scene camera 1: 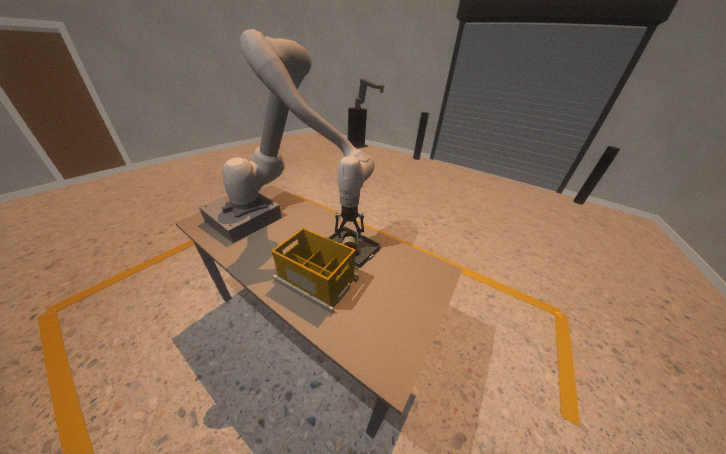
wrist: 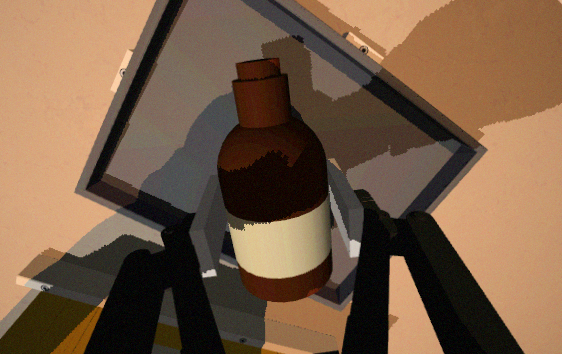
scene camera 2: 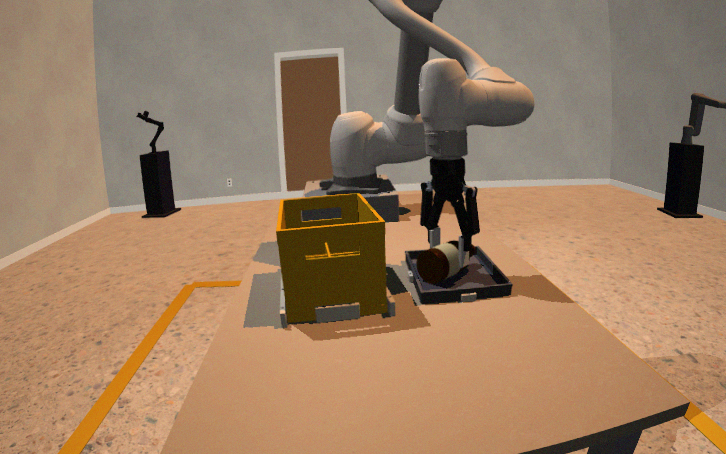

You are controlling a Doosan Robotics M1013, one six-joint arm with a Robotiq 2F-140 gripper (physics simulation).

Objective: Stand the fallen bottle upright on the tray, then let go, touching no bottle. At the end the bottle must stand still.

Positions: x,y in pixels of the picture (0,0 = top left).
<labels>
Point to a brown bottle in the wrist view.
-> At 272,169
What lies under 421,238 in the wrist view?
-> The gripper.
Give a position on a brown bottle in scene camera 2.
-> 436,264
</labels>
